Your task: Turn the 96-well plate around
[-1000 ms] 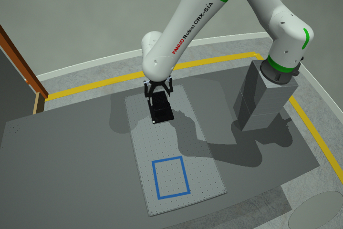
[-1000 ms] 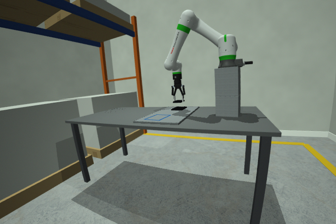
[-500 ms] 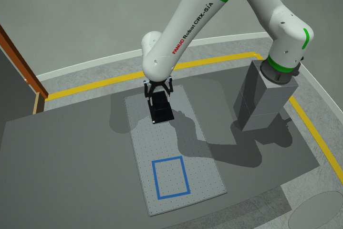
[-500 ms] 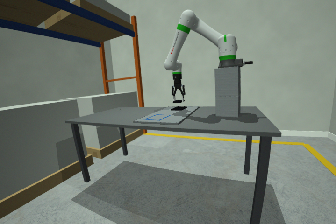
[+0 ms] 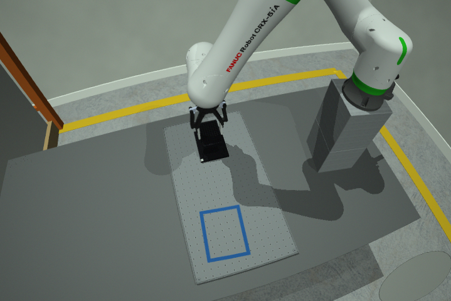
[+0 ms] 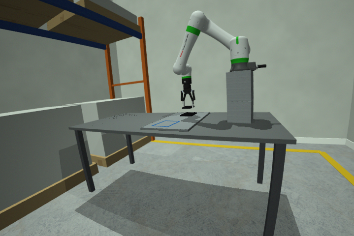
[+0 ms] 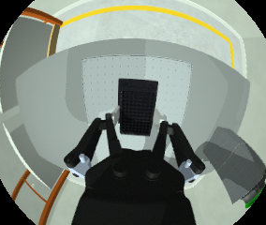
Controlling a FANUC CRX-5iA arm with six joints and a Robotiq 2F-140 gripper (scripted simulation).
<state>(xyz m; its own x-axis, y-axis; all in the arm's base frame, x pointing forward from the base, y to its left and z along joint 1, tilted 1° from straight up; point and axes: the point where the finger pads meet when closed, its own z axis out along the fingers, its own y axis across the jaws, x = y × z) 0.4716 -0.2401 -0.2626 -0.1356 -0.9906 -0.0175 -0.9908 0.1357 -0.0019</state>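
My gripper is now 90 mm above the black plate nest N1. Round my hand: black 96-well plate: 20 mm below; white A1 mark: 90 mm below, 70 mm to the left, 60 mm ahead.
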